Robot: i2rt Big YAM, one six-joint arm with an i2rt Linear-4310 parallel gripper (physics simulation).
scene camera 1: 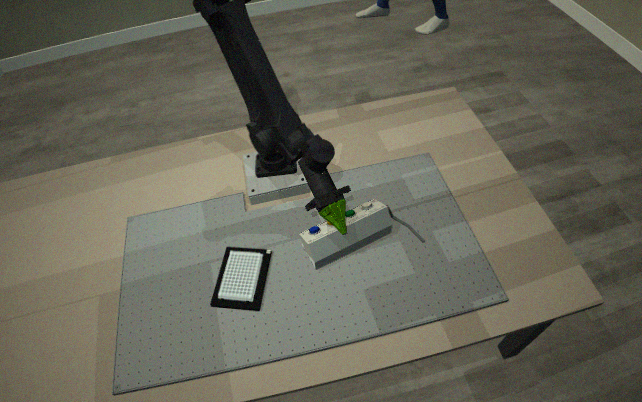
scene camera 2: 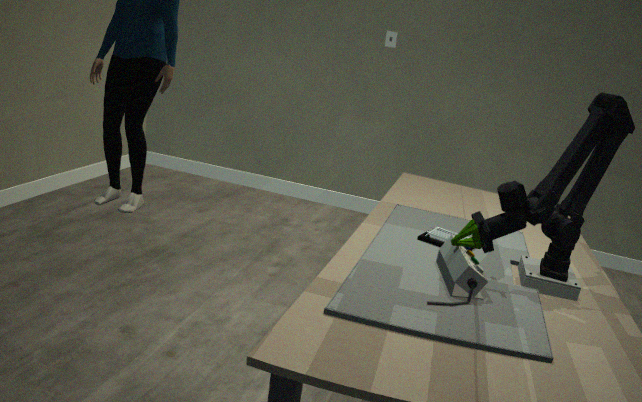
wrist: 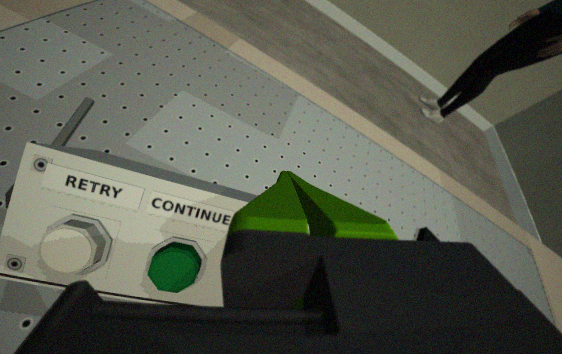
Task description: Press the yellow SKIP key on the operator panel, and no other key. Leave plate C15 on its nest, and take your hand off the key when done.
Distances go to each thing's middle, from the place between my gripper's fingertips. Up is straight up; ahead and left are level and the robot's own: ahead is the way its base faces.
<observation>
My hand is 7 cm past the green CONTINUE key (wrist: 173,268), 2 cm to the right of it and 2 cm above it. Also, from my hand: black tray with white well plate (scene camera 1: 239,282): 4 cm ahead, 26 cm to the right, 7 cm below; then white RETRY key (wrist: 71,247): 9 cm behind, 7 cm to the left, 2 cm below.
</observation>
